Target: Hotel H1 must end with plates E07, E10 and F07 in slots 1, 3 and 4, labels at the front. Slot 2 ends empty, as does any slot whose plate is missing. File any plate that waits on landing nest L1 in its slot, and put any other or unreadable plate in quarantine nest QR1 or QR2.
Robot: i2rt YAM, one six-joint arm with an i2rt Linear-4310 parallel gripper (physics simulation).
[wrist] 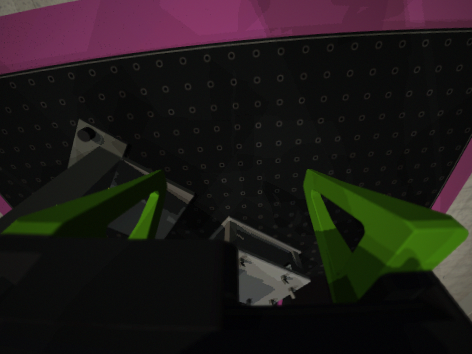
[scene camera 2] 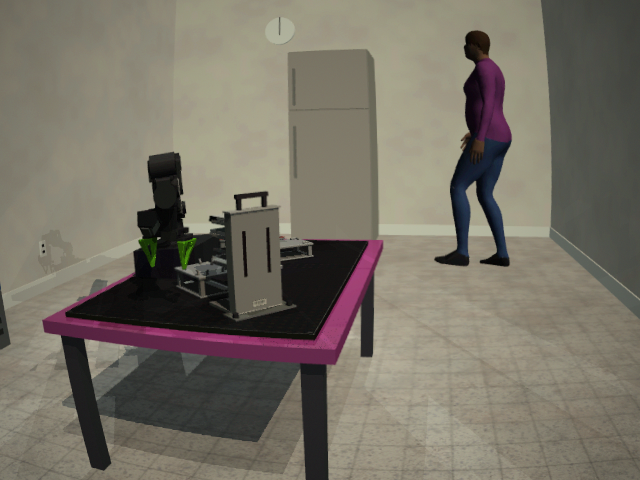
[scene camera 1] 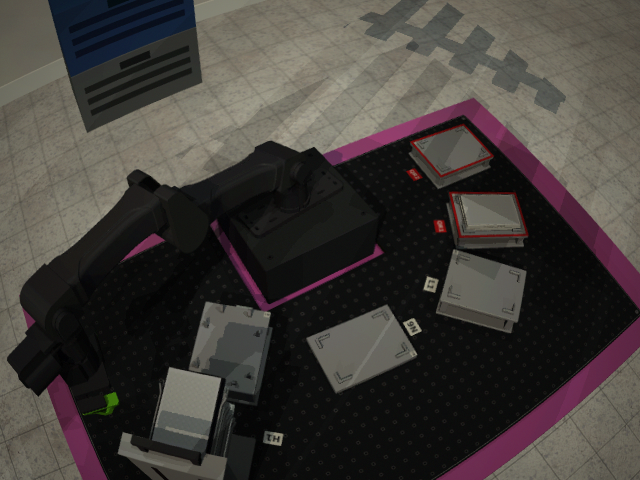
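Where they show: gripper, fingertip midpoint: (wrist: 235, 177) (scene camera 2: 168, 268) (scene camera 1: 100, 388); arm's base, link origin: (scene camera 2: 176, 242) (scene camera 1: 291, 203).
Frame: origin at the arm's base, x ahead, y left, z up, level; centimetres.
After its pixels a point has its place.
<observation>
My gripper (scene camera 1: 101, 405) @(x 13.6, y -50.1, z 2.6 cm) (scene camera 2: 168, 267) @(x 13.6, y -50.1, z 2.6 cm) (wrist: 235, 177) @(x 13.6, y -50.1, z 2.6 cm) is open and empty, above the mat beside hotel H1. Hotel H1 (scene camera 1: 173, 459) @(x 35.7, y -45.3, z 16.3 cm) (scene camera 2: 255, 263) @(x 35.6, y -46.7, z 3.1 cm) stands upright. A pale plate (scene camera 1: 190, 397) @(x 28.3, y -37.9, z 13.8 cm) shows at its top; edges of further layers show below. Their labels and slot numbers cannot be read. Landing nest L1 (scene camera 1: 485, 286) @(x 35.1, y 19.2, z -4.3 cm) bears no plate. Quarantine nest QR1 (scene camera 1: 488, 240) @(x 26.4, y 31.1, z -8.8 cm) holds a pale plate (scene camera 1: 488, 211) @(x 23.1, y 33.0, z -3.8 cm), its label unreadable. Quarantine nest QR2 (scene camera 1: 452, 149) @(x 5.0, y 41.1, z -5.3 cm) bears no plate. The hotel's lower slots are mostly hidden in scene camera 1.
A raised nest with pins (scene camera 1: 211, 330) @(x 12.1, y -26.4, z -3.3 cm) (scene camera 2: 193, 271) @(x 14.0, y -28.8, z -3.3 cm) (wrist: 255, 285) @(x 15.6, y -25.0, z -3.3 cm) stands close to the hotel, with no plate on it. A low nest N6 (scene camera 1: 361, 348) @(x 28.6, y -6.1, z -8.1 cm) is also bare. The arm's black base (scene camera 1: 310, 237) @(x 8.9, y -2.4, z 0.7 cm) stands behind them. A person (scene camera 2: 485, 103) stands beyond the table.
</observation>
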